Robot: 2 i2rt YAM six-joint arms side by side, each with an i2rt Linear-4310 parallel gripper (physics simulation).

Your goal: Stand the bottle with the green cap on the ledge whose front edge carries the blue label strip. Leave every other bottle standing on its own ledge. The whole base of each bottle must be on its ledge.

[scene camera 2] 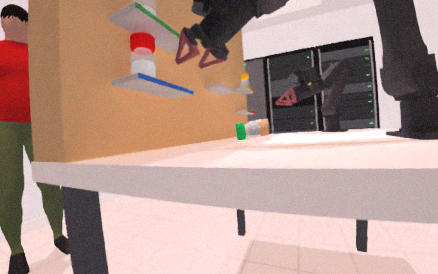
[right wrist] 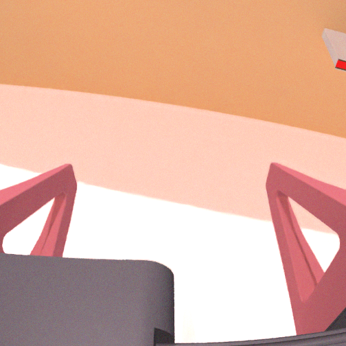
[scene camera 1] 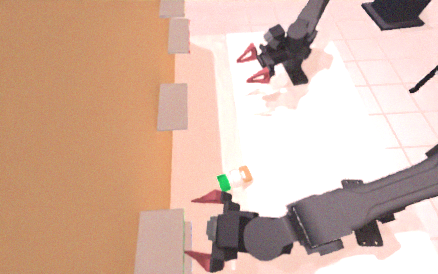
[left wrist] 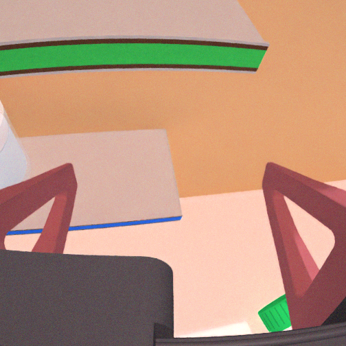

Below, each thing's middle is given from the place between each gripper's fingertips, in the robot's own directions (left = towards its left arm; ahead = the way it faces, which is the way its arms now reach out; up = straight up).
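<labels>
There is the green-strip ledge [scene camera 2: 164,39], and my left hand is 7 cm below it, 5 cm short of it and 8 cm to the right of it. From that same left hand, I find the blue-strip ledge [scene camera 2: 132,82] 5 cm ahead, 8 cm to the left and 7 cm below. The red-edged ledge [scene camera 1: 178,39] is 72 cm to the right of my left hand, 3 cm behind it and 7 cm below it, while the plain ledge [scene camera 1: 173,98] sits 1 cm ahead of that hand and 32 cm to the right of it.
Counting from my right hand, the plain ledge is 15 cm to the left, 24 cm ahead and 6 cm above. I see the blue-strip ledge 28 cm ahead of my right hand, 55 cm to the left of it and 1 cm below it; the red-edged ledge is 20 cm ahead of that hand, 24 cm to the right of it and 1 cm below it. The green-strip ledge, 13 cm above my right hand, is 28 cm ahead of it and 55 cm to the left of it.
</labels>
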